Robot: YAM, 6 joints.
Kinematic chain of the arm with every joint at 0, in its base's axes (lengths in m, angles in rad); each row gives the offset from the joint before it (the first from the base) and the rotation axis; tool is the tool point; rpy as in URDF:
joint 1: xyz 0 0 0.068 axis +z
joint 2: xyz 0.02 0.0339 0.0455 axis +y
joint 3: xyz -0.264 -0.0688 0 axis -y
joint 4: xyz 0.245 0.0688 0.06 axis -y
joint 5: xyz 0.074 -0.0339 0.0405 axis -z
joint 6: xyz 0.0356 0 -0.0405 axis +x
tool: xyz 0 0 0 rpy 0 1.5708 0
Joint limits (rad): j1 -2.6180..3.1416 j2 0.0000..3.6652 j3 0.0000..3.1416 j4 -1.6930..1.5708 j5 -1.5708..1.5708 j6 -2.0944..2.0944
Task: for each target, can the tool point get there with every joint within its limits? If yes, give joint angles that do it. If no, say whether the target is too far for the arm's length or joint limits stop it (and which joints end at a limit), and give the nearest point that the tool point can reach.
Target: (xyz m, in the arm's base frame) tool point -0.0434 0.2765 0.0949
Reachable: yes | joints 1.6039 1.8941 0.8296 -0.4748 -1.2916 -0.4406
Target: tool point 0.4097 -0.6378 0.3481
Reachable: no: too far | nearest point 0.3332 -0.5186 0.3031 | short by 0.149 m
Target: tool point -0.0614 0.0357 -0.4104
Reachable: no: joint limits stop it (at a limit: joint 2) | nearest point -0.0858 0.0499 -0.3481 | short by 0.068 m
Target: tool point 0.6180 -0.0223 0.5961
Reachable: no: too far | nearest point 0.5068 -0.0183 0.5064 | short by 0.143 m
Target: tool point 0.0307 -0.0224 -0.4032
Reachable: no: joint limits stop it (at a limit: joint 2) | nearest point 0.0605 -0.0441 -0.3359 | short by 0.077 m
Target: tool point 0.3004 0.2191 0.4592
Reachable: yes | joints 0.5480 1.6412 1.7167 -0.0317 -1.0312 -0.3430
